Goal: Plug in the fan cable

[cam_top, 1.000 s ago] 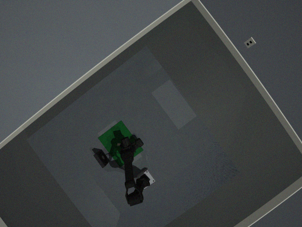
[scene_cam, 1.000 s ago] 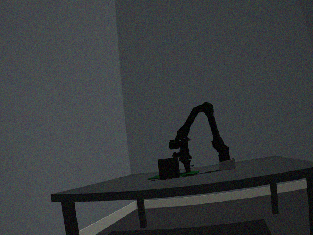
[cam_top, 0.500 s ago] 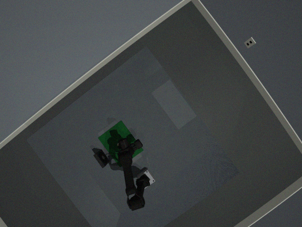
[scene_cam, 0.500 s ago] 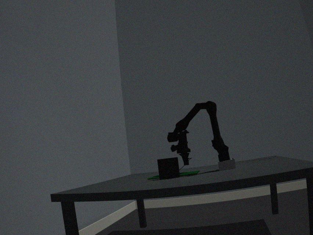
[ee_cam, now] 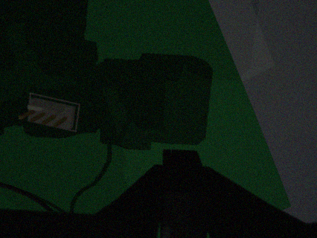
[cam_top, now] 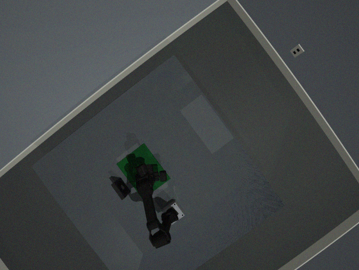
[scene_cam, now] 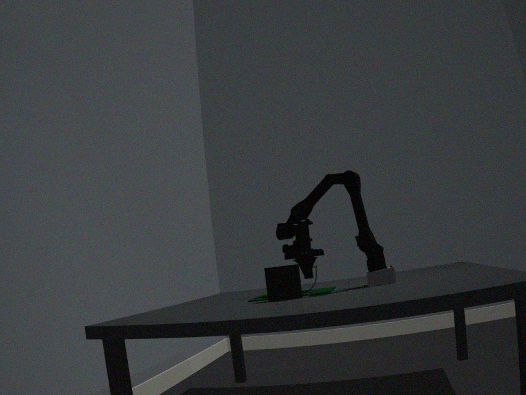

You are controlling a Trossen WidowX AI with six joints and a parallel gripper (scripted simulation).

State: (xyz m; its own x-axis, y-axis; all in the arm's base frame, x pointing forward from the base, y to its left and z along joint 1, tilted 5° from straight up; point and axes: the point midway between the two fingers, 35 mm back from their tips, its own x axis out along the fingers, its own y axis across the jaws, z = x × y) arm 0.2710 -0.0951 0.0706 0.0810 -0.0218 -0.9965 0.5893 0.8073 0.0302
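My gripper tip is 60 mm short of the green board, 60 mm to the right of it and 80 mm above it. The rest, counted from my gripper tip: dark plug (10 mm behind, 10 mm above); then black fan (80 mm ahead, 220 mm to the left, 10 mm below).
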